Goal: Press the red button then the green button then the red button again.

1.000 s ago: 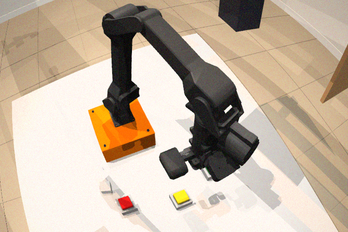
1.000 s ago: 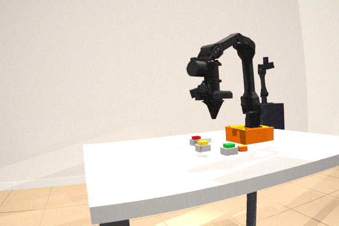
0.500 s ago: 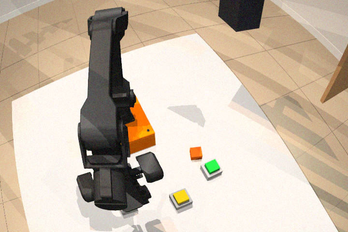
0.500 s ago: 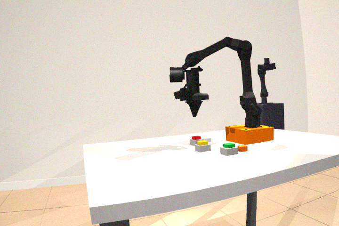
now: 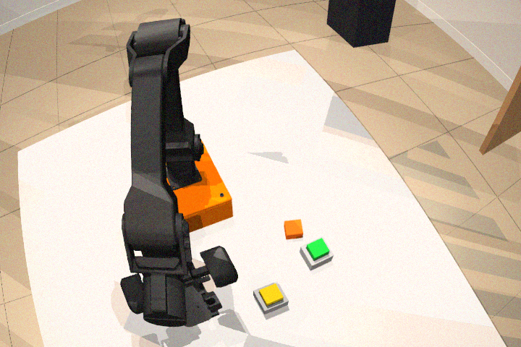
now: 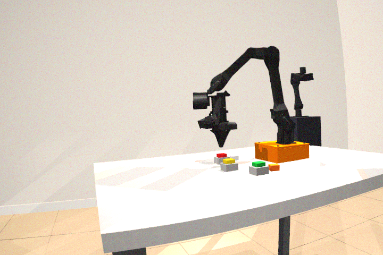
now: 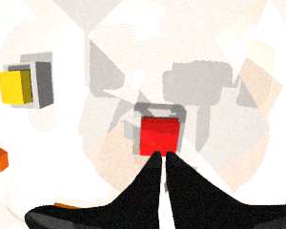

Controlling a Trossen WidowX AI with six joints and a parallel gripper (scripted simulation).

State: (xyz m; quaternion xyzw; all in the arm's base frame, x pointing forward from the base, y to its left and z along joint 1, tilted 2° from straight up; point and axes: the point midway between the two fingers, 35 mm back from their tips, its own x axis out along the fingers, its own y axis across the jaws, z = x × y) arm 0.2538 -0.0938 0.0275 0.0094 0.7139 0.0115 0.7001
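Now: gripper tip 30 mm above the red button. The rest, counted from my gripper tip: yellow button 150 mm to the left, 40 mm ahead, 30 mm below; then small orange block 250 mm to the left, 80 mm behind, 50 mm below; then green button 260 mm to the left, 30 mm below, 10 mm behind.
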